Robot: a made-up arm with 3 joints. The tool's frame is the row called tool. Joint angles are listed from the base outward.
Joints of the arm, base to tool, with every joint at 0 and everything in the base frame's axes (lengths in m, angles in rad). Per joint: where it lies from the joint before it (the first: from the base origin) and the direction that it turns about. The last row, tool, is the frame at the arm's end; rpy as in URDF.
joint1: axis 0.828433 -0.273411 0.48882 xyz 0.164 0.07 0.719
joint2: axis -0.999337 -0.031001 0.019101 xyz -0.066 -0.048 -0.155
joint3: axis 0 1 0 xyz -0.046 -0.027 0.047
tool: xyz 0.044 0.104 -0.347 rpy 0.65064 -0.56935 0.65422
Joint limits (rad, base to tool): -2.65..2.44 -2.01..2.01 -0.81..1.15
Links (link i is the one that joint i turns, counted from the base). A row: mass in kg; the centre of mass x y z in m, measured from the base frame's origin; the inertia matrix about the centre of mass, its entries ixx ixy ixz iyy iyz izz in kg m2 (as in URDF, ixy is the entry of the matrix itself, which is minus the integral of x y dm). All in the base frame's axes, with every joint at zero. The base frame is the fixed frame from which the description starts. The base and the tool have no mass.
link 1: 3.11; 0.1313 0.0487 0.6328; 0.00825 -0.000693 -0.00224 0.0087 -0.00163 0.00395
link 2: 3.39; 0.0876 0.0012 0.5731; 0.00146 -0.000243 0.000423 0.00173 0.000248 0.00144
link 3: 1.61; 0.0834 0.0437 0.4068; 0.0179 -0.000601 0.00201 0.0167 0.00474 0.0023
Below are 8 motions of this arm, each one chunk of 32 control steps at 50 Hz.
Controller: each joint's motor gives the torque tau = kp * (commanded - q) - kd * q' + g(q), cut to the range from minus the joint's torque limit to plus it. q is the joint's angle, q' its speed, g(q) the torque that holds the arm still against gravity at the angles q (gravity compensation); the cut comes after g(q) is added. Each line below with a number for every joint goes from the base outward.
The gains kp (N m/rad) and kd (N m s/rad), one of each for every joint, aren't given. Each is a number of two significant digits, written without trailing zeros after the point. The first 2 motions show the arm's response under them.
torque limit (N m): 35 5.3 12
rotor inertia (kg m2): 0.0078 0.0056 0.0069
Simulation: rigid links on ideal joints. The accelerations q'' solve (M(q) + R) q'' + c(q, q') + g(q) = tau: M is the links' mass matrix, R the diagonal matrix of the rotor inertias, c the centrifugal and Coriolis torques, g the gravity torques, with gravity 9.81 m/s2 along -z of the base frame. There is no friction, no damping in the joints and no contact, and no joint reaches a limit. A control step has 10 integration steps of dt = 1/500 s. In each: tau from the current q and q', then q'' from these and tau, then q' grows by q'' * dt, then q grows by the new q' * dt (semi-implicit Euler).
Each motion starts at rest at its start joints. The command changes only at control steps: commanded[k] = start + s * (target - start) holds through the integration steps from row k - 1 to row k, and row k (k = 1, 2, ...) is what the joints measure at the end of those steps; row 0 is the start. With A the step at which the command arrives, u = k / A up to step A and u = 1 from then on. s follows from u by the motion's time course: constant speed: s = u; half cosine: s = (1 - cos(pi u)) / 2; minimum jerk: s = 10 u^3 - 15 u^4 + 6 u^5; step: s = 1 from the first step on.
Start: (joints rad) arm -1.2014 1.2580 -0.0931
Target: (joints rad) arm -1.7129 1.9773 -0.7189
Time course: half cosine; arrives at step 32
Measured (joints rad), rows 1 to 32:
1: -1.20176 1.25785 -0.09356
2: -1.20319 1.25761 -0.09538
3: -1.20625 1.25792 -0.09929
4: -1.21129 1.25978 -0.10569
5: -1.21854 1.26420 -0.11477
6: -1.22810 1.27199 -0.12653
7: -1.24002 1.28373 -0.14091
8: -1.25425 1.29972 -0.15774
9: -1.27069 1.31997 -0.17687
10: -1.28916 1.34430 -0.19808
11: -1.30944 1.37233 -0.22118
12: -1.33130 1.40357 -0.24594
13: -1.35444 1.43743 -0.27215
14: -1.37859 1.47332 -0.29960
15: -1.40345 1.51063 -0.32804
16: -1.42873 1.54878 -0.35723
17: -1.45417 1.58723 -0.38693
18: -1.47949 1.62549 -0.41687
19: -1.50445 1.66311 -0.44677
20: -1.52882 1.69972 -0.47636
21: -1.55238 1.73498 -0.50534
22: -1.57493 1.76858 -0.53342
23: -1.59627 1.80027 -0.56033
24: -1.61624 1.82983 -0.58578
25: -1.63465 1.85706 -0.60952
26: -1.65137 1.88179 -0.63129
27: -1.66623 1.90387 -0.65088
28: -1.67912 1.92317 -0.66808
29: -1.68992 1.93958 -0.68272
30: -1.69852 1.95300 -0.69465
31: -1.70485 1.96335 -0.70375
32: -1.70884 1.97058 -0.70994
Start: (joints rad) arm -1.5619 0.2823 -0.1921
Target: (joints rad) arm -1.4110 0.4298 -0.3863
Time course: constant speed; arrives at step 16
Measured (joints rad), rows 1 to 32:
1: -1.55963 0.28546 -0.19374
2: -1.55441 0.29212 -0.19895
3: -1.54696 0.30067 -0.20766
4: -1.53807 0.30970 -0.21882
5: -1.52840 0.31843 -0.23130
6: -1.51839 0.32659 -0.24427
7: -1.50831 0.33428 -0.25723
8: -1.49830 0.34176 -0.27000
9: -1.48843 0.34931 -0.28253
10: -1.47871 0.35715 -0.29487
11: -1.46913 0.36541 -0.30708
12: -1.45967 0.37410 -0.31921
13: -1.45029 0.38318 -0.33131
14: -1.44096 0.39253 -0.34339
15: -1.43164 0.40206 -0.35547
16: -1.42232 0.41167 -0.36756
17: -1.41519 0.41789 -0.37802
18: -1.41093 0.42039 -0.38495
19: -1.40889 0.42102 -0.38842
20: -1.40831 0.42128 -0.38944
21: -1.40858 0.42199 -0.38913
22: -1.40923 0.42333 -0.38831
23: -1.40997 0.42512 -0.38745
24: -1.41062 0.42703 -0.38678
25: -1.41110 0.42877 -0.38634
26: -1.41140 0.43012 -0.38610
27: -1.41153 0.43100 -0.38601
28: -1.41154 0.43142 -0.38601
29: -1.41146 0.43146 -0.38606
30: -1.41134 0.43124 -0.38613
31: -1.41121 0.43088 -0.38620
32: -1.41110 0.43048 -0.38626
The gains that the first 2 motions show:
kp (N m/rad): 240 28 110
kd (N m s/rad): 8.4 1.4 4.6
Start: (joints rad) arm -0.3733 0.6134 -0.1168
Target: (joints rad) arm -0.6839 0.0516 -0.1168
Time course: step
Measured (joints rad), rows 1 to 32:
1: -0.43901 0.51356 -0.14292
2: -0.54659 0.34923 -0.15051
3: -0.62188 0.23547 -0.12896
4: -0.66428 0.17033 -0.10742
5: -0.68420 0.13393 -0.09664
6: -0.69095 0.11146 -0.09564
7: -0.69104 0.09475 -0.10005
8: -0.68850 0.08032 -0.10601
9: -0.68549 0.06735 -0.11124
10: -0.68304 0.05626 -0.11487
11: -0.68145 0.04766 -0.11693
12: -0.68069 0.04193 -0.11782
13: -0.68061 0.03902 -0.11799
14: -0.68099 0.03853 -0.11781
15: -0.68162 0.03985 -0.11752
16: -0.68235 0.04228 -0.11723
17: -0.68305 0.04520 -0.11699
18: -0.68364 0.04807 -0.11683
19: -0.68408 0.05055 -0.11672
20: -0.68437 0.05243 -0.11667
21: -0.68451 0.05365 -0.11665
22: -0.68454 0.05425 -0.11666
23: -0.68447 0.05433 -0.11668
24: -0.68435 0.05404 -0.11671
25: -0.68421 0.05353 -0.11674
26: -0.68408 0.05293 -0.11677
27: -0.68396 0.05233 -0.11679
28: -0.68386 0.05182 -0.11681
29: -0.68381 0.05144 -0.11682
30: -0.68378 0.05118 -0.11683
31: -0.68377 0.05106 -0.11683
32: -0.68378 0.05104 -0.11682

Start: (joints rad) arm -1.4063 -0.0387 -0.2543
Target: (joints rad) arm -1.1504 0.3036 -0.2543
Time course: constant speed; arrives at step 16
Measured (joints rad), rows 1 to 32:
1: -1.40157 -0.03194 -0.25351
2: -1.39150 -0.01844 -0.25262
3: -1.37808 -0.00155 -0.25222
4: -1.36288 0.01659 -0.25232
5: -1.34683 0.03511 -0.25272
6: -1.33043 0.05378 -0.25319
7: -1.31398 0.07271 -0.25360
8: -1.29761 0.09203 -0.25389
9: -1.28135 0.11186 -0.25407
10: -1.26523 0.13224 -0.25415
11: -1.24922 0.15312 -0.25416
12: -1.23328 0.17442 -0.25414
13: -1.21740 0.19601 -0.25409
14: -1.20153 0.21778 -0.25405
15: -1.18565 0.23962 -0.25400
16: -1.16976 0.26145 -0.25397
17: -1.15855 0.27646 -0.25524
18: -1.15252 0.28470 -0.25667
19: -1.14982 0.28937 -0.25729
20: -1.14897 0.29256 -0.25709
21: -1.14906 0.29529 -0.25643
22: -1.14952 0.29787 -0.25566
23: -1.15005 0.30026 -0.25499
24: -1.15050 0.30233 -0.25452
25: -1.15081 0.30393 -0.25423
26: -1.15096 0.30500 -0.25410
27: -1.15099 0.30556 -0.25407
28: -1.15093 0.30569 -0.25409
29: -1.15082 0.30550 -0.25414
30: -1.15068 0.30511 -0.25420
31: -1.15055 0.30463 -0.25425
32: -1.15045 0.30416 -0.25429

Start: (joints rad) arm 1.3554 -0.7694 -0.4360
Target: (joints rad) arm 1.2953 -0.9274 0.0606
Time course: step
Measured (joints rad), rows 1 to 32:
1: 1.33328 -0.80848 -0.39952
2: 1.30930 -0.85153 -0.30468
3: 1.29870 -0.87452 -0.17151
4: 1.29771 -0.88525 -0.05624
5: 1.29818 -0.89507 0.01893
6: 1.29787 -0.90593 0.05770
7: 1.29732 -0.91619 0.07215
8: 1.29698 -0.92444 0.07378
9: 1.29683 -0.93022 0.07043
10: 1.29672 -0.93364 0.06635
11: 1.29655 -0.93507 0.06321
12: 1.29633 -0.93500 0.06135
13: 1.29606 -0.93395 0.06048
14: 1.29579 -0.93237 0.06021
15: 1.29554 -0.93064 0.06024
16: 1.29534 -0.92903 0.06035
17: 1.29520 -0.92771 0.06046
18: 1.29511 -0.92677 0.06054
19: 1.29507 -0.92620 0.06058
20: 1.29508 -0.92596 0.06060
21: 1.29511 -0.92598 0.06060
22: 1.29515 -0.92618 0.06060
23: 1.29520 -0.92647 0.06060
24: 1.29525 -0.92678 0.06060
25: 1.29529 -0.92708 0.06060
26: 1.29532 -0.92733 0.06060
27: 1.29533 -0.92751 0.06060
28: 1.29534 -0.92762 0.06060
29: 1.29534 -0.92767 0.06060
30: 1.29534 -0.92766 0.06060
31: 1.29533 -0.92763 0.06060
32: 1.29532 -0.92758 0.06060

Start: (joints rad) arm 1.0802 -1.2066 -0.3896
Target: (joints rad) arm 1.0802 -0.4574 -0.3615
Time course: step
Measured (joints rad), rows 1 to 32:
1: 1.08661 -1.17109 -0.38650
2: 1.09620 -1.07885 -0.37900
3: 1.10377 -0.93821 -0.36921
4: 1.10242 -0.78577 -0.35820
5: 1.09300 -0.65101 -0.35019
6: 1.08087 -0.54338 -0.34717
7: 1.07100 -0.46173 -0.34806
8: 1.06488 -0.40474 -0.35074
9: 1.06163 -0.37398 -0.35370
10: 1.06121 -0.36696 -0.35622
11: 1.06395 -0.37507 -0.35811
12: 1.06853 -0.39183 -0.35944
13: 1.07353 -0.41212 -0.36035
14: 1.07794 -0.43197 -0.36099
15: 1.08122 -0.44870 -0.36143
16: 1.08324 -0.46095 -0.36173
17: 1.08412 -0.46845 -0.36190
18: 1.08411 -0.47172 -0.36197
19: 1.08352 -0.47172 -0.36195
20: 1.08265 -0.46958 -0.36187
21: 1.08172 -0.46635 -0.36176
22: 1.08088 -0.46291 -0.36164
23: 1.08023 -0.45983 -0.36154
24: 1.07980 -0.45745 -0.36147
25: 1.07958 -0.45588 -0.36142
26: 1.07952 -0.45508 -0.36141
27: 1.07959 -0.45490 -0.36141
28: 1.07972 -0.45515 -0.36142
29: 1.07988 -0.45565 -0.36144
30: 1.08003 -0.45624 -0.36147
31: 1.08016 -0.45680 -0.36149
32: 1.08025 -0.45725 -0.36150

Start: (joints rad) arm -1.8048 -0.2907 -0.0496
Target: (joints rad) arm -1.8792 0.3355 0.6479
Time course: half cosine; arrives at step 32
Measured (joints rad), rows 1 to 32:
1: -1.80478 -0.29056 -0.04928
2: -1.80474 -0.28991 -0.04781
3: -1.80476 -0.28823 -0.04427
4: -1.80499 -0.28497 -0.03799
5: -1.80553 -0.27957 -0.02861
6: -1.80647 -0.27158 -0.01603
7: -1.80785 -0.26066 -0.00031
8: -1.80968 -0.24665 0.01840
9: -1.81193 -0.22951 0.03988
10: -1.81458 -0.20937 0.06390
11: -1.81758 -0.18646 0.09019
12: -1.82088 -0.16106 0.11849
13: -1.82444 -0.13352 0.14852
14: -1.82819 -0.10421 0.17998
15: -1.83210 -0.07351 0.21257
16: -1.83612 -0.04178 0.24598
17: -1.84019 -0.00942 0.27988
18: -1.84429 0.02322 0.31396
19: -1.84836 0.05577 0.34789
20: -1.85236 0.08788 0.38135
21: -1.85625 0.11921 0.41403
22: -1.85999 0.14941 0.44561
23: -1.86354 0.17819 0.47579
24: -1.86685 0.20524 0.50429
25: -1.86990 0.23030 0.53082
26: -1.87266 0.25314 0.55512
27: -1.87509 0.27356 0.57698
28: -1.87719 0.29141 0.59616
29: -1.87893 0.30656 0.61248
30: -1.88031 0.31892 0.62578
31: -1.88132 0.32844 0.63593
32: -1.88195 0.33509 0.64282

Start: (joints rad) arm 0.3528 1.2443 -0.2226
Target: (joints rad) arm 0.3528 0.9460 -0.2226
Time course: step
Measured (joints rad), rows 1 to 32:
1: 0.34581 1.21319 -0.22541
2: 0.34133 1.15575 -0.22325
3: 0.34203 1.09291 -0.21925
4: 0.34596 1.03479 -0.21689
5: 0.35110 0.98665 -0.21694
6: 0.35591 0.95052 -0.21872
7: 0.35942 0.92638 -0.22113
8: 0.36125 0.91295 -0.22327
9: 0.36146 0.90823 -0.22465
10: 0.36041 0.90993 -0.22515
11: 0.35861 0.91576 -0.22494
12: 0.35653 0.92369 -0.22430
13: 0.35456 0.93204 -0.22350
14: 0.35295 0.93961 -0.22276
15: 0.35181 0.94567 -0.22220
16: 0.35117 0.94988 -0.22187
17: 0.35096 0.95227 -0.22175
18: 0.35106 0.95307 -0.22180
19: 0.35138 0.95267 -0.22195
20: 0.35179 0.95150 -0.22214
21: 0.35220 0.94995 -0.22234
22: 0.35257 0.94836 -0.22251
23: 0.35286 0.94694 -0.22264
24: 0.35304 0.94584 -0.22272
25: 0.35314 0.94510 -0.22276
26: 0.35316 0.94472 -0.22276
27: 0.35312 0.94463 -0.22274
28: 0.35305 0.94475 -0.22271
29: 0.35297 0.94501 -0.22267
30: 0.35289 0.94532 -0.22264
31: 0.35283 0.94562 -0.22261
32: 0.35278 0.94588 -0.22259

